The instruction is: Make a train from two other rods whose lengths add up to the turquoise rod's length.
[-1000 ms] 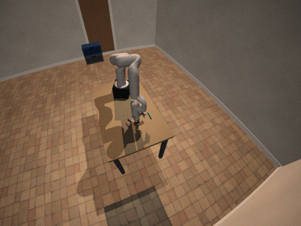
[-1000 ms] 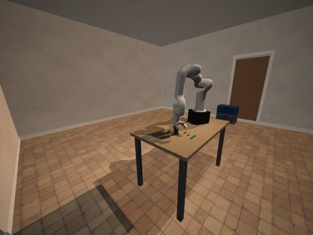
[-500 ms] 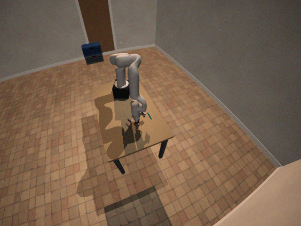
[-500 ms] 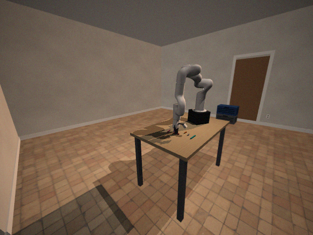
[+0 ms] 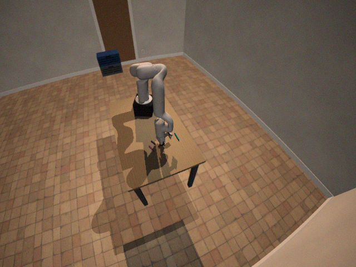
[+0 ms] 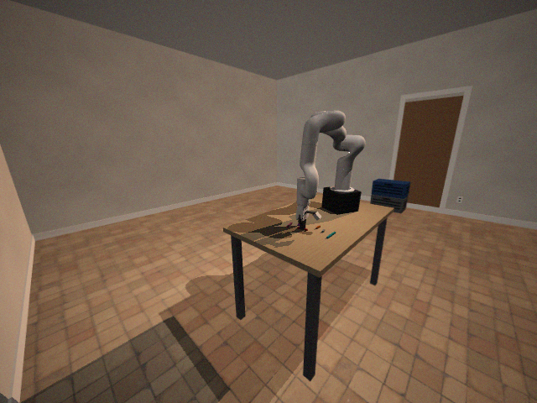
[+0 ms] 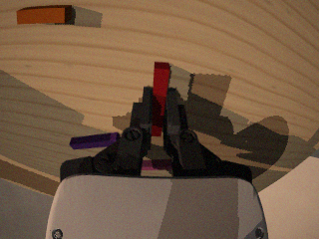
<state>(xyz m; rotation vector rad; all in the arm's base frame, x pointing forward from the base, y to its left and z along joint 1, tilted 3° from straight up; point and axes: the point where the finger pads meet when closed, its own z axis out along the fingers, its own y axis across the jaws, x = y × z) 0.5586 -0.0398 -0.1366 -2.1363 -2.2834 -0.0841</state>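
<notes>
Now: hand 5 cm past the grey rod, 12 cm to the right of it and 2 cm above it. The rest, counted from my hand: purple rod (6 cm behind, 6 cm to the right, 2 cm below); then pink rod (10 cm to the right, 2 cm below); then red rod (2 cm below).
</notes>
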